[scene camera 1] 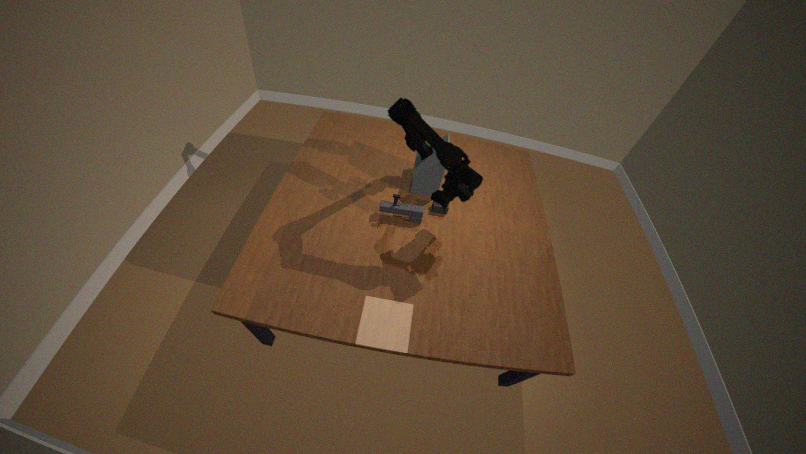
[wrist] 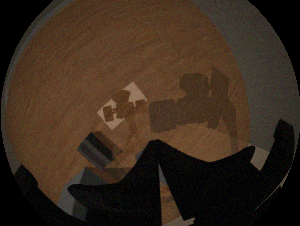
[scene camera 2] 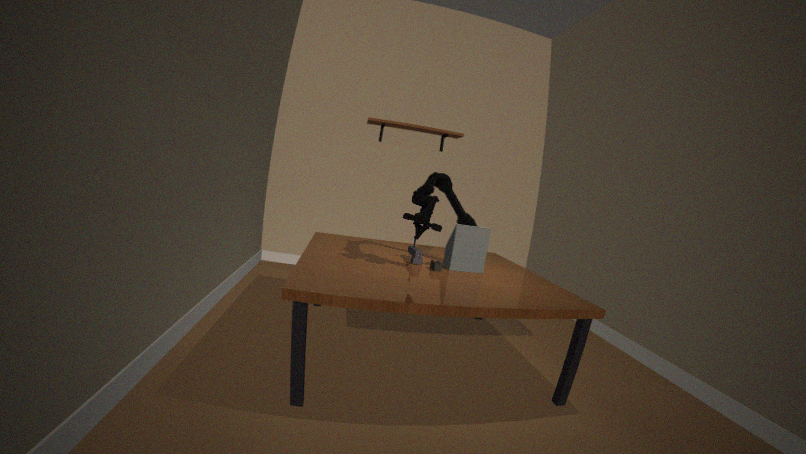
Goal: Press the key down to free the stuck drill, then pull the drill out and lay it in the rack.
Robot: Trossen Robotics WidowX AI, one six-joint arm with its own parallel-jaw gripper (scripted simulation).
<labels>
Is my gripper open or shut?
Shut.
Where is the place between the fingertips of my gripper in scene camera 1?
443, 208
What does my gripper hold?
Nothing.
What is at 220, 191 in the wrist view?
My gripper.
</labels>
